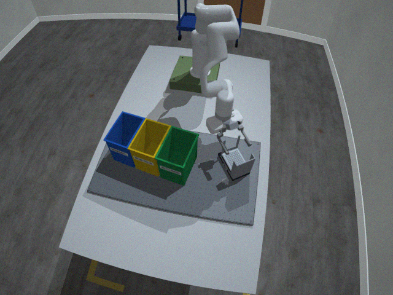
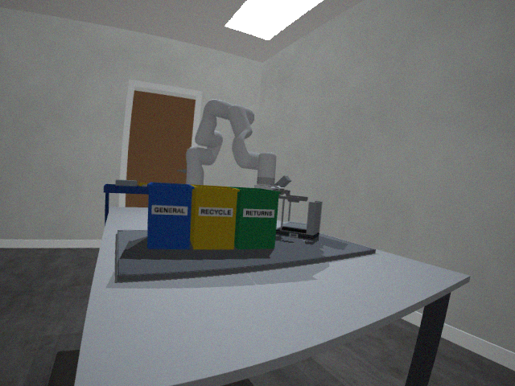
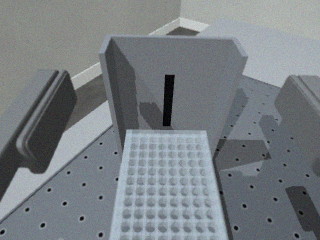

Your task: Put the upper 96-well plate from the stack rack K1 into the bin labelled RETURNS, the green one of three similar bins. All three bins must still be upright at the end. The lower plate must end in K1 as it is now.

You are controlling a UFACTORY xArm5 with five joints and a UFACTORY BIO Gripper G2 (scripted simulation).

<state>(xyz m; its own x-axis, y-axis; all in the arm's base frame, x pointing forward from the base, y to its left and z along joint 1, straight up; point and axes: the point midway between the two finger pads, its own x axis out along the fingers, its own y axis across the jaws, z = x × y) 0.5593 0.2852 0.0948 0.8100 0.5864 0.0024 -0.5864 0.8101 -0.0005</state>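
The black plate lies 12 cm below my hand, 2 cm ahead of it and 1 cm to the left of it. The rest, counted from my hand: blue general bin: 51 cm to the right, 6 cm below, 5 cm ahead; then green returns bin: 25 cm to the right, 8 cm ahead, 6 cm below; then yellow recycle bin: 38 cm to the right, 6 cm below, 6 cm ahead.
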